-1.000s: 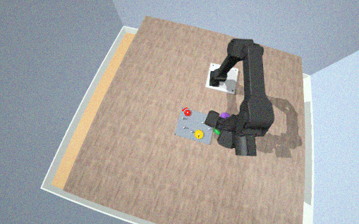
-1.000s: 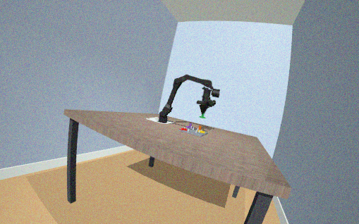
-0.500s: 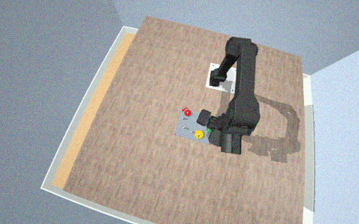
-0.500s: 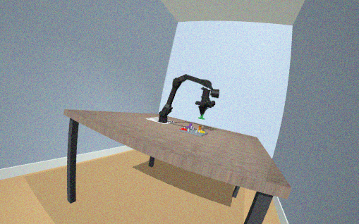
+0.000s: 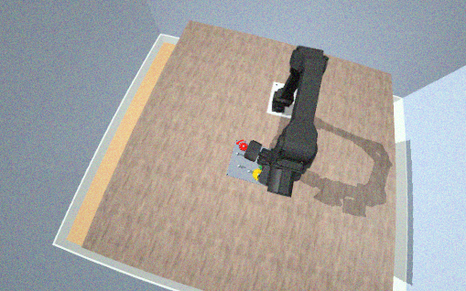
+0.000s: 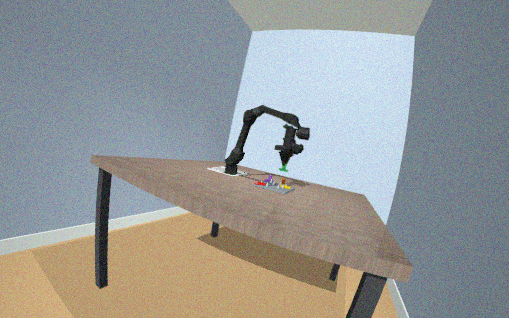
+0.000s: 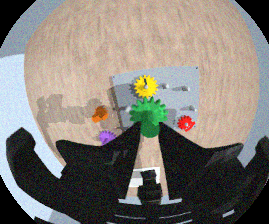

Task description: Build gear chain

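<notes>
Now: the red gear 11 cm below my gripper tip, 9 cm to the right of it and 8 cm behind it. From my gripper tip the other things lie so: green gear: 1 cm below; yellow gear: 11 cm below, 3 cm ahead, 1 cm to the right; orange gear: 13 cm to the left, 11 cm below.
</notes>
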